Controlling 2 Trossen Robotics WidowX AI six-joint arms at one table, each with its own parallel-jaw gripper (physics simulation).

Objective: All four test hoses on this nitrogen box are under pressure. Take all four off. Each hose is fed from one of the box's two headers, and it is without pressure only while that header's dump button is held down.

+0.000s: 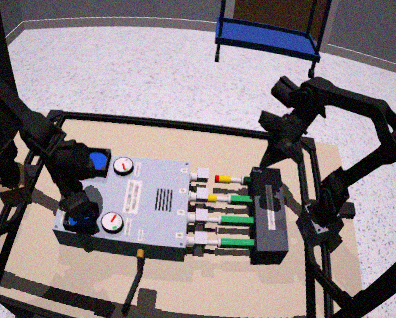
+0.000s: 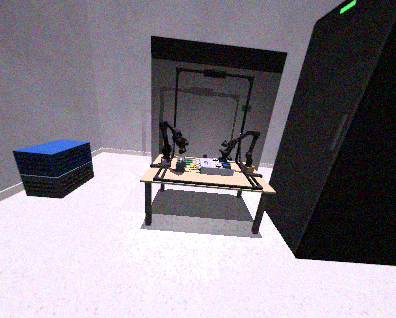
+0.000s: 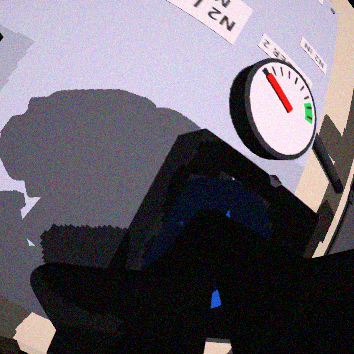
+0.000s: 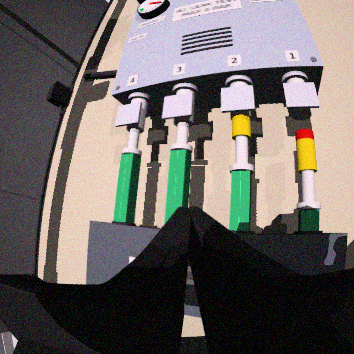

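Seen in the pictures: left gripper, fingertip midpoint: (image 1: 86, 213) (image 2: 221, 160) (image 3: 206, 218); right gripper, fingertip midpoint: (image 1: 260, 167) (image 2: 186, 151) (image 4: 186, 216); left arm's base, link origin: (image 1: 10, 177) (image 2: 248, 165); right arm's base, link origin: (image 1: 325, 215) (image 2: 166, 157).
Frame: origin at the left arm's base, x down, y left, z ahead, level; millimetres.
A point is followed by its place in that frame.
The pale blue box (image 1: 150, 175) {x 4, y -108, z 434 mm} (image 4: 270, 35) {x 4, y -121, z 485 mm} has four numbered ports. Hose 1 (image 1: 223, 178) {x 19, y -163, z 626 mm} (image 4: 306, 155) {x 18, y -163, z 634 mm} is apart from its port, red and yellow showing. Hose 2 (image 1: 241, 199) {x 19, y -246, z 644 mm} (image 4: 240, 195) {x 19, y -241, z 643 mm} lines up with its port, yellow band at the collar. Hose 3 (image 1: 237, 220) {x 19, y -306, z 606 mm} (image 4: 178, 175) {x 19, y -295, z 597 mm} and hose 4 (image 1: 237, 243) {x 19, y -371, z 578 mm} (image 4: 127, 180) {x 19, y -358, z 576 mm} sit in theirs. My left gripper (image 1: 84, 212) {x -8, y -196, z 233 mm} (image 3: 206, 218) {x -8, y -196, z 233 mm} is shut, fingertips at the lower blue button (image 3: 225, 195) {x -7, y -205, z 244 mm}, contact hidden. The header 2 gauge (image 1: 112, 222) {x -11, y -240, z 295 mm} (image 3: 282, 110) {x -11, y -233, z 291 mm} reads outside green. My right gripper (image 1: 264, 164) {x -111, y -256, z 667 mm} (image 4: 186, 216) {x -111, y -256, z 667 mm} is shut and empty above the hose block.
The dark hose block (image 1: 270, 225) {x 4, y -360, z 675 mm} (image 4: 120, 245) {x 4, y -378, z 651 mm} stands right of the box. The upper blue button (image 1: 98, 161) {x -12, y -31, z 299 mm} sits in a black guard beside another gauge (image 1: 123, 166) {x -13, y -71, z 367 mm}. A black supply line (image 1: 134, 287) {x 71, y -395, z 299 mm} leaves the box's front. Black frame bars (image 1: 165, 122) {x 64, y 151, z 557 mm} edge the table.
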